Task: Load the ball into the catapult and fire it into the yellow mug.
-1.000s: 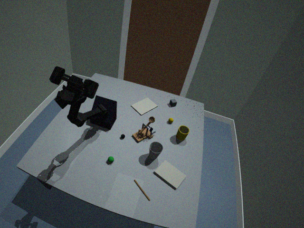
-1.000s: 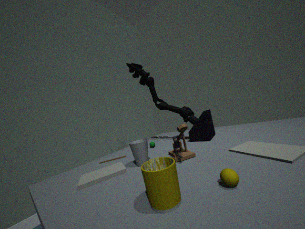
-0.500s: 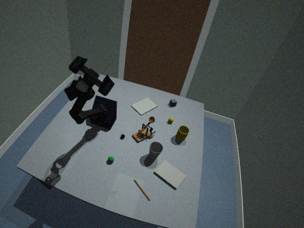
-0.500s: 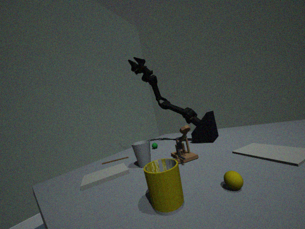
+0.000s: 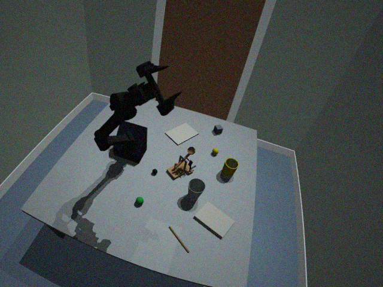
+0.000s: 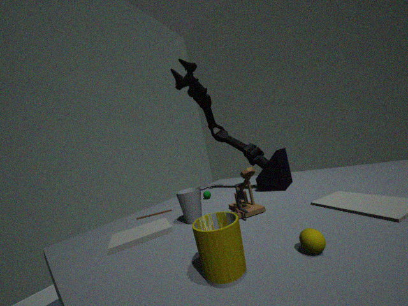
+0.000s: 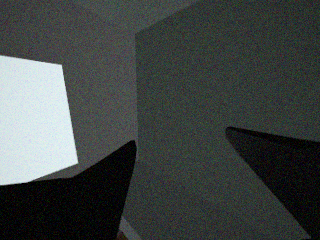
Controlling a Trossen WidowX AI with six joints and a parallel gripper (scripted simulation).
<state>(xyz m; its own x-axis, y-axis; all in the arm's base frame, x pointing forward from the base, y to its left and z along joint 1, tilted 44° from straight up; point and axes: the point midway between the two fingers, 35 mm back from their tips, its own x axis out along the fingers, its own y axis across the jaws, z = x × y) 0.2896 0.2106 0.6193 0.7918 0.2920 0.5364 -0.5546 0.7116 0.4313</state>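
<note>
Right now the wooden catapult is 100 mm ahead of my gripper tip, 270 mm to the left of it and 680 mm below it. The rest, counted from my gripper tip: dark ball (80 mm behind, 190 mm to the left, 740 mm below); grey cup (180 mm ahead, 90 mm to the left, 720 mm below); green ball (110 mm behind, 40 mm to the right, 730 mm below).
</note>
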